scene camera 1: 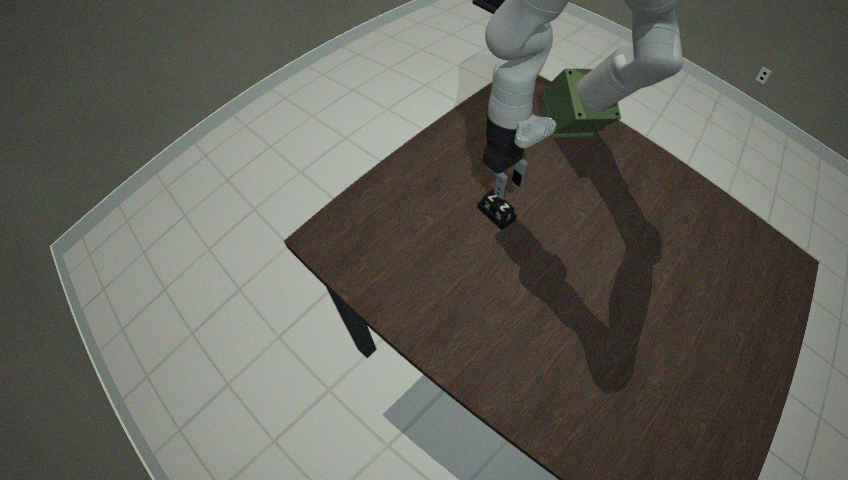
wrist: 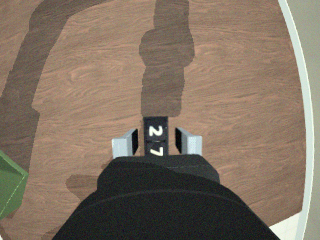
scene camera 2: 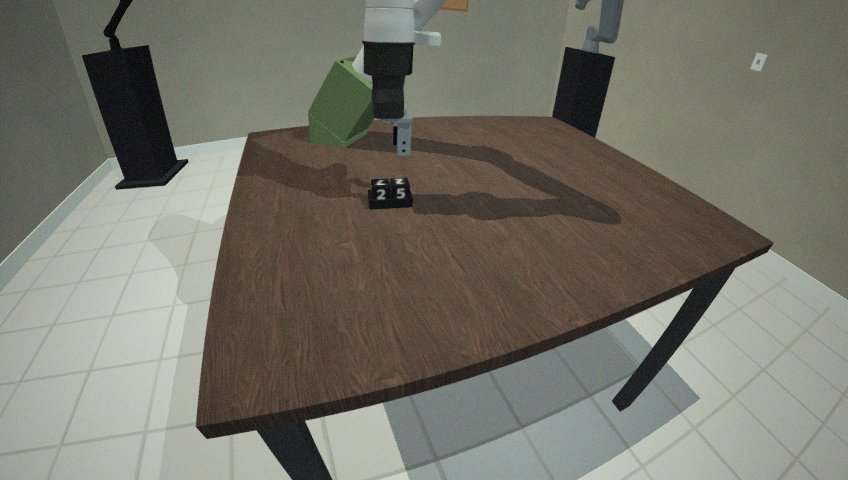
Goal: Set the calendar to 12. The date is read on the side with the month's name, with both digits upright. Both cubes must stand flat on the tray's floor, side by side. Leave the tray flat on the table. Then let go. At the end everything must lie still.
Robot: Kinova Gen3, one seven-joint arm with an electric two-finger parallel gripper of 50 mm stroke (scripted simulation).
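I can see my gripper in scene camera 1 (508,189). Scene camera 2 shows my gripper too, and so does the wrist view; on the gripper, (scene camera 2: 402,130) and (wrist: 183,148) are the same spot.
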